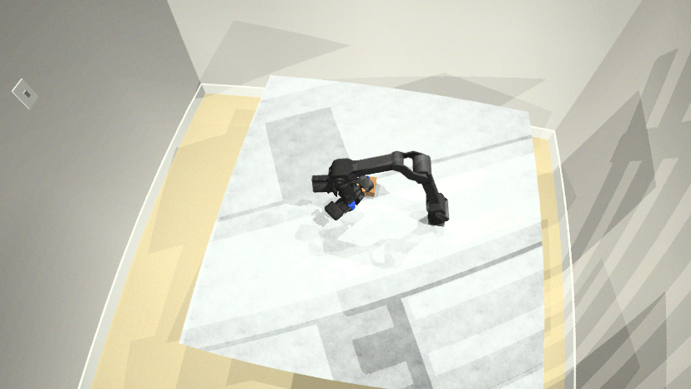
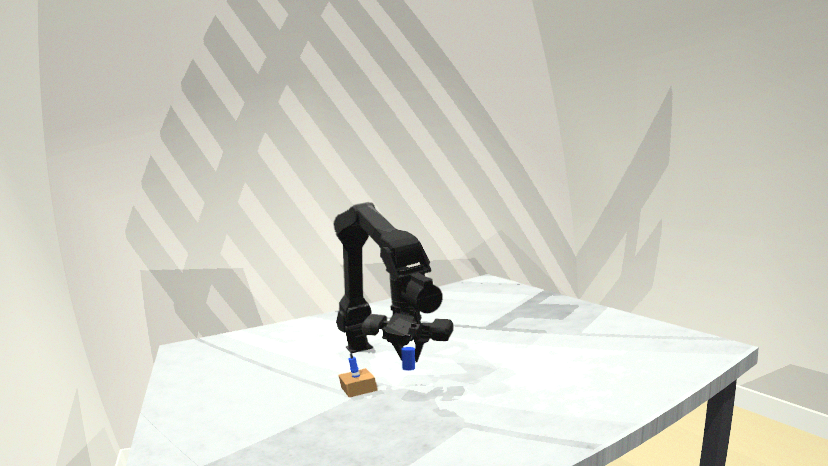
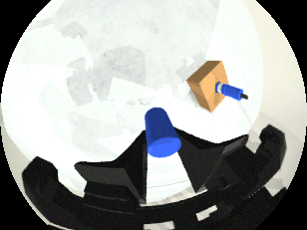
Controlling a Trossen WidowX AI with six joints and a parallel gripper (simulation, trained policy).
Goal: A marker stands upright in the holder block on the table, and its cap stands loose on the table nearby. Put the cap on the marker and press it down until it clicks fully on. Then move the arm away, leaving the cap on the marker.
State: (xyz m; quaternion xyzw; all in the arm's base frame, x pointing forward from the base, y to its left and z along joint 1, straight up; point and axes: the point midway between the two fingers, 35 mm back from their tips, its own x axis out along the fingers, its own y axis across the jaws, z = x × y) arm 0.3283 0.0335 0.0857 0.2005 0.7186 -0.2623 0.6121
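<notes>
Right now the holder block is 12 cm to the right of my gripper tip, 3 cm below it and 3 cm behind it. Round my gripper tip: blue cap: 1 cm ahead, 1 cm above.
</notes>
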